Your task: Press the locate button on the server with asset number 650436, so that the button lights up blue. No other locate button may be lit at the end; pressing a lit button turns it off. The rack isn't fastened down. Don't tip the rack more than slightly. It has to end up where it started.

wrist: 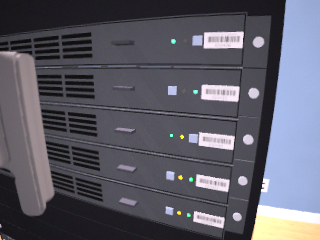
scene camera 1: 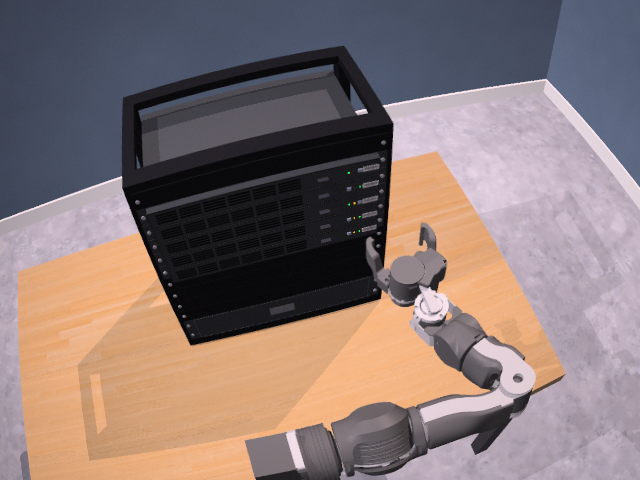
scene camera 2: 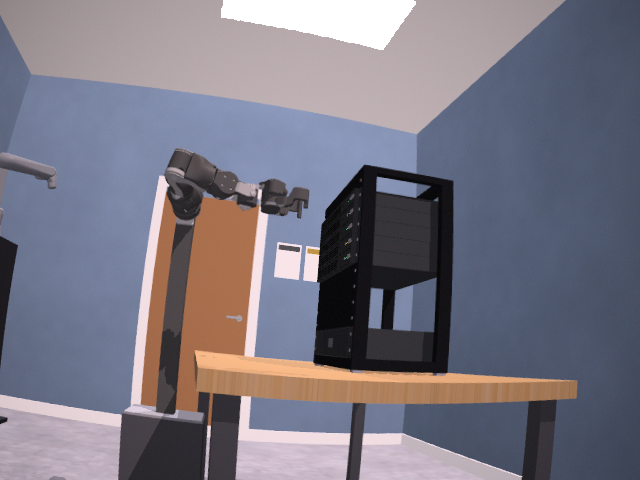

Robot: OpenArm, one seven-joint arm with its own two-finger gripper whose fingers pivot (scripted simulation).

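My gripper [scene camera 1: 395, 238] is visible; scene camera 2 shows the gripper [scene camera 2: 305, 204] too.
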